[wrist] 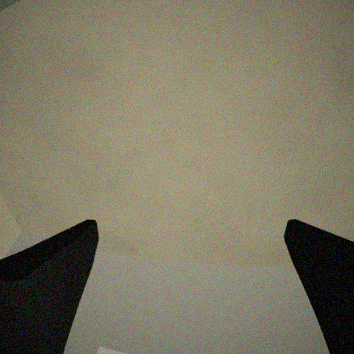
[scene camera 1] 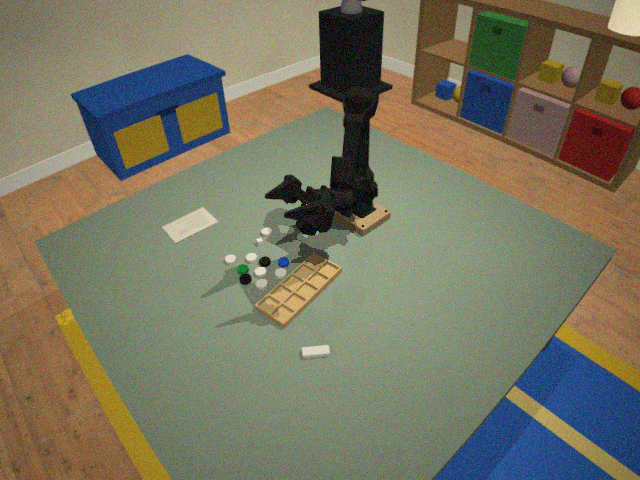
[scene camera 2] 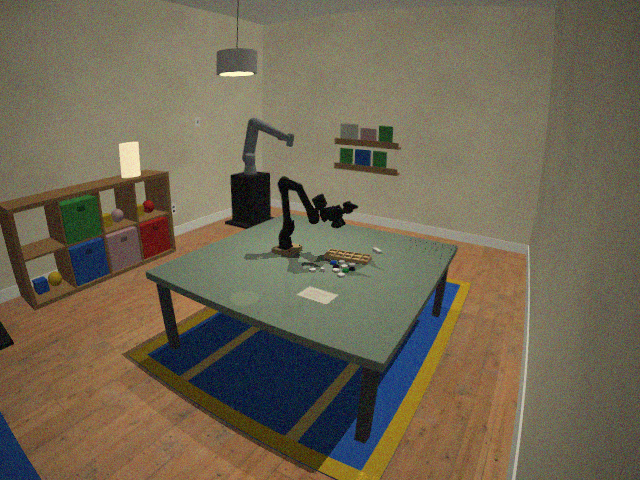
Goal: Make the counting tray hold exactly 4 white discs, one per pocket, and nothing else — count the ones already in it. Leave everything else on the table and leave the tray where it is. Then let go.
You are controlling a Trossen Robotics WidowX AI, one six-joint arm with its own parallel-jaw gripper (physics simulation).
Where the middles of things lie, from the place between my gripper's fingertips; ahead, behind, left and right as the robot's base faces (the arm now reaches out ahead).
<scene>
Right now my hand is 270 mm above the wooden counting tray point(scene camera 1: 293, 294), 30 mm to the right of it and 30 mm past it.
</scene>
